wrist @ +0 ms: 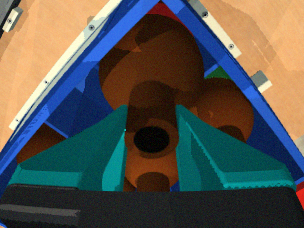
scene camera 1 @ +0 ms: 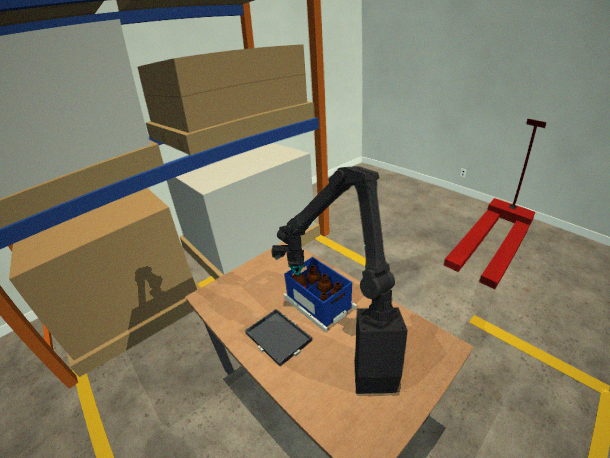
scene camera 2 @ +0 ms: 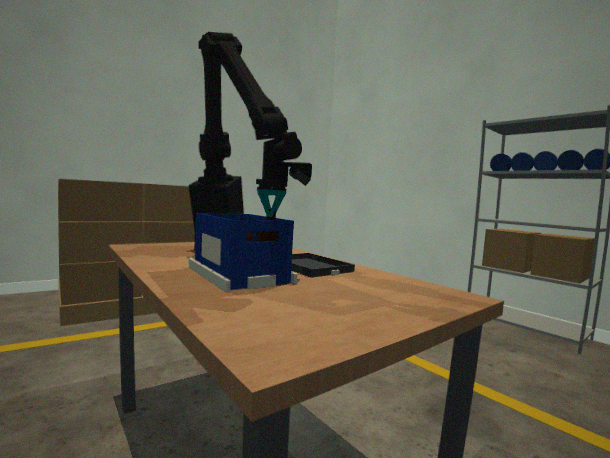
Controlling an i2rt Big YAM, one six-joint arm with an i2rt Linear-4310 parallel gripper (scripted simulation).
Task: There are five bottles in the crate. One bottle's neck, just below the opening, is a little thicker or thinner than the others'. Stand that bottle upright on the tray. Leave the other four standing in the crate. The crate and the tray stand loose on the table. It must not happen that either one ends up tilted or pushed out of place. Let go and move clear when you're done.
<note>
I see my gripper (scene camera 2: 270, 216) and a dark flat tray (scene camera 1: 279, 335).
The dark flat tray also shows in scene camera 2 (scene camera 2: 308, 264). My gripper also shows in the wrist view (wrist: 151, 114).
</note>
